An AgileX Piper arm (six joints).
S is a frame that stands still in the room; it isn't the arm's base.
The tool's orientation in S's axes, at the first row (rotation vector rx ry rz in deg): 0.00, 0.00, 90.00
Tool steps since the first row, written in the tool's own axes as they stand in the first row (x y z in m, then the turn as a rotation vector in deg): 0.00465, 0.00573, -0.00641, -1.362, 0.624, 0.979; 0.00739, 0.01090, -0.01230, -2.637, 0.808, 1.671; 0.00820, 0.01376, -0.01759, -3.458, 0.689, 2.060; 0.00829, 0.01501, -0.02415, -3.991, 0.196, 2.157; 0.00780, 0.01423, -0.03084, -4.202, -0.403, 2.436; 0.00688, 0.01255, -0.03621, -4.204, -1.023, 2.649; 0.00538, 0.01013, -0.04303, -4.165, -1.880, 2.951; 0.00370, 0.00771, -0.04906, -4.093, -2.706, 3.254
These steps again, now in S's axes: -0.00573, 0.00465, -0.00641, -0.624, -1.362, 0.979; -0.01090, 0.00739, -0.01230, -0.808, -2.637, 1.671; -0.01376, 0.00820, -0.01759, -0.689, -3.458, 2.060; -0.01501, 0.00829, -0.02415, -0.196, -3.991, 2.157; -0.01423, 0.00780, -0.03084, 0.403, -4.202, 2.436; -0.01255, 0.00688, -0.03621, 1.023, -4.204, 2.649; -0.01013, 0.00538, -0.04303, 1.880, -4.165, 2.951; -0.00771, 0.00370, -0.04906, 2.706, -4.093, 3.254
